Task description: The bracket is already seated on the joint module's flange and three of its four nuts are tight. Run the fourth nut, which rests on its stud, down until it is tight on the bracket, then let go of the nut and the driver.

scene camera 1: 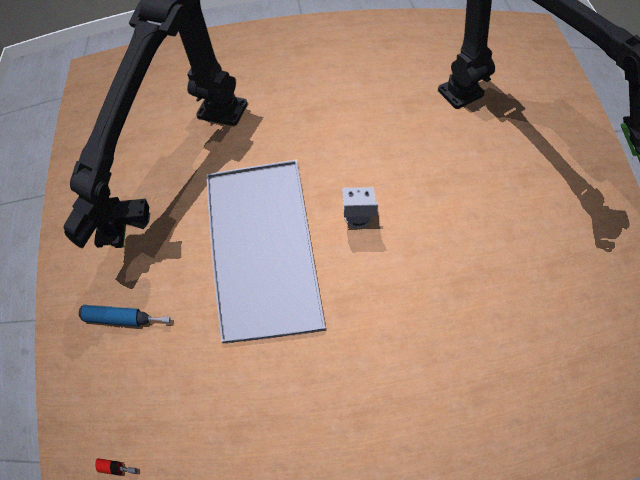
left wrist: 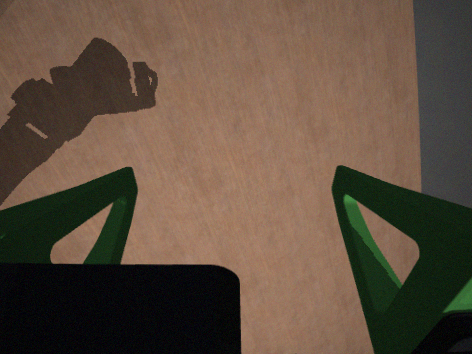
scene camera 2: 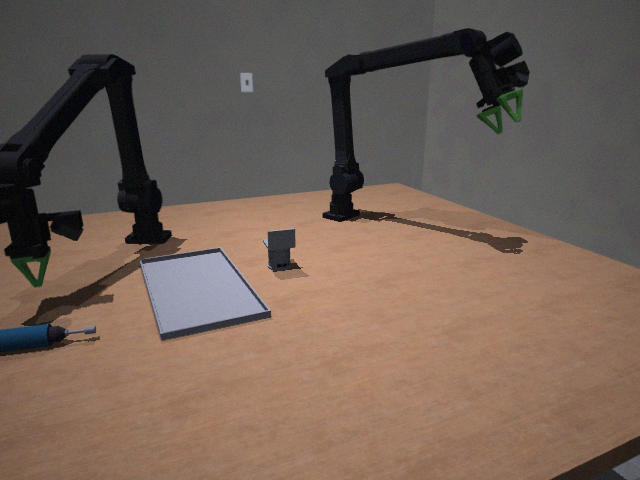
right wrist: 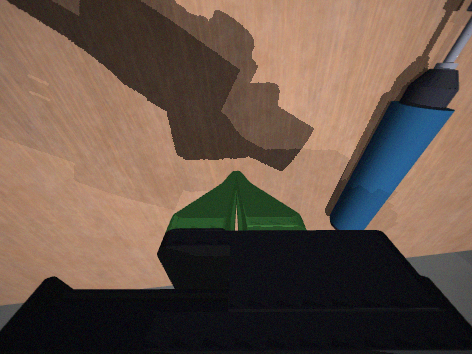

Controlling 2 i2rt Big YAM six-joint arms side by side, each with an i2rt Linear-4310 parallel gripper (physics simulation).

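Seen in the pictures: left gripper, fingertip midpoint: (left wrist: 234, 177) (scene camera 2: 508, 127); right gripper, fingertip midpoint: (scene camera 1: 121, 246) (scene camera 2: 38, 286) (right wrist: 236, 177); left arm's base, origin of the base link: (scene camera 1: 461, 92) (scene camera 2: 341, 216); right arm's base, origin of the base link: (scene camera 1: 222, 110) (scene camera 2: 149, 239).
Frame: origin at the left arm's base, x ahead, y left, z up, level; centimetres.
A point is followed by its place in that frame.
Observation:
The joint module (scene camera 1: 360, 212) (scene camera 2: 279, 257) stands upright on the table with the light grey bracket (scene camera 1: 358, 195) @(x 15.8, y -47.1, z 6.6 cm) (scene camera 2: 281, 238) @(x 20.0, y -49.7, z 8.9 cm) on it. The flange nuts and studs cannot be made out. The blue driver (scene camera 1: 109, 315) @(x 9.5, y -109.4, z 4.0 cm) (scene camera 2: 25, 337) @(x 12.3, y -107.1, z 3.1 cm) (right wrist: 392, 165) @(x 9.1, y -106.7, z 3.8 cm) lies on its side at the left in both scene views, its grey socket tip pointing right. My right gripper (right wrist: 236, 177) @(x -3.5, y -99.0, z 5.4 cm) (scene camera 2: 36, 285) @(x -3.5, y -99.0, z 5.4 cm) is shut and empty, above the table and beside the driver, apart from it. My left gripper (left wrist: 234, 177) @(x 55.5, y 0.7, z 35.1 cm) (scene camera 2: 509, 127) @(x 55.5, y 0.7, z 35.1 cm) is wide open and empty, high over the table, far from the module.
A shallow grey tray (scene camera 1: 318, 294) @(x 28.7, y -65.7, z 1.5 cm) (scene camera 2: 216, 327) @(x 31.2, y -79.1, z 0.3 cm) lies between the blue driver and the joint module. A small red driver (scene camera 1: 108, 466) @(x 40.5, y -127.8, z 3.4 cm) lies at the lower left in scene camera 1. The table (scene camera 1: 465, 310) @(x 49.5, y -40.7, z 0.0 cm) (scene camera 2: 387, 361) @(x 62.9, y -66.2, z 0.0 cm) has an edge showing at the right in the left wrist view.

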